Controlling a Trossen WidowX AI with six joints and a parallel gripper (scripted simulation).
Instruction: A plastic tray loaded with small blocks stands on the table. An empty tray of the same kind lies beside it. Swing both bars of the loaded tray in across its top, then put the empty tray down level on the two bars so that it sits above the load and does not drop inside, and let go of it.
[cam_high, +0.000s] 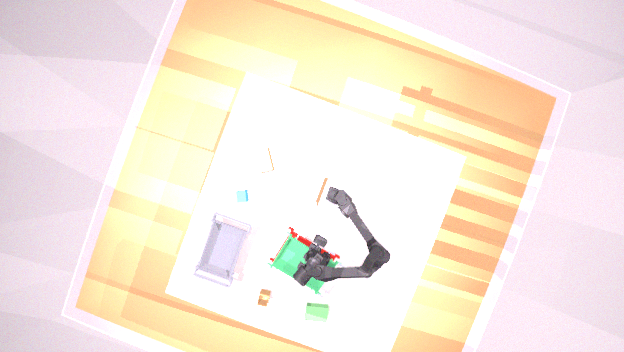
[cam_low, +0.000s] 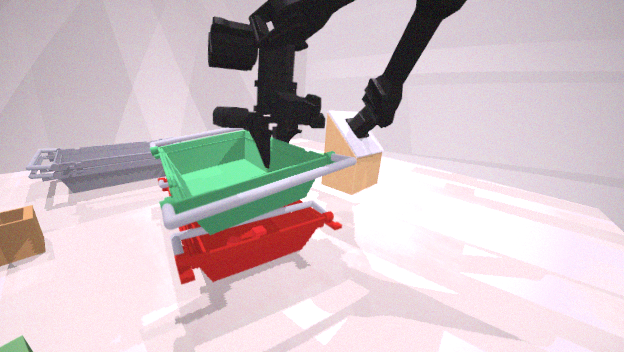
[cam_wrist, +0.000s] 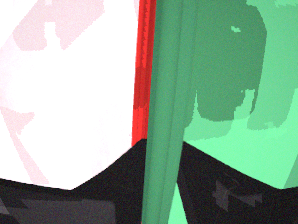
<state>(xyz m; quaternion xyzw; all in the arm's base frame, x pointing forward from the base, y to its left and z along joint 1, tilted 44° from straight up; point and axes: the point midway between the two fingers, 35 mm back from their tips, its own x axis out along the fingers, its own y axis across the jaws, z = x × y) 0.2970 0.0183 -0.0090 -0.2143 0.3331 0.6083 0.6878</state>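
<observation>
Now: the green tray 8 cm ahead of my gripper tip, 2 cm to the right of it and 2 cm above it. Also, from my gripper tip: brown box: 36 cm ahead, 14 cm to the right, 8 cm below; then blue cube: 12 cm behind, 44 cm to the right, 8 cm below.
</observation>
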